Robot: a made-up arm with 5 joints.
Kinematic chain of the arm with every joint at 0, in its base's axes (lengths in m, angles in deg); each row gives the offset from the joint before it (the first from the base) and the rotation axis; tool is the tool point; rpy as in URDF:
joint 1: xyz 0.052 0 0.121 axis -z
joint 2: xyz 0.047 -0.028 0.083 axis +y
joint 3: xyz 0.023 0 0.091 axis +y
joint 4: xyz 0.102 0 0.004 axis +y
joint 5: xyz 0.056 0.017 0 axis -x
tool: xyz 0 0 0 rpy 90 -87.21 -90
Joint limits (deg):
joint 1: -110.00..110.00
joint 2: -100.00..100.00
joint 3: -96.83..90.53
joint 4: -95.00..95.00
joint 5: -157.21..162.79
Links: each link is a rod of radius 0.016 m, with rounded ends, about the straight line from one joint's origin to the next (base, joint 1, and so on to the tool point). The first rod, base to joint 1, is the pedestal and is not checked.
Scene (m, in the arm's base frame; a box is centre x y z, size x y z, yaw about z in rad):
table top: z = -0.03
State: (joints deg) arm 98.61 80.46 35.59 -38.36 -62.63
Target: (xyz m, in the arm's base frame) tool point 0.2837 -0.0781 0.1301
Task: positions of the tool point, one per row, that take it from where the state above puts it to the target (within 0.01 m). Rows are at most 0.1 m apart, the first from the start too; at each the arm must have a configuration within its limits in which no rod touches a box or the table.
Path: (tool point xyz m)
1: 0.0533 -0.1371 0.0519
2: 0.0940 -0.1566 0.0598
3: 0.1430 -0.1622 0.0718
4: 0.1950 -0.1512 0.0878
5: 0.2440 -0.1227 0.1073
6: 0.2837 -0.0781 0.1301

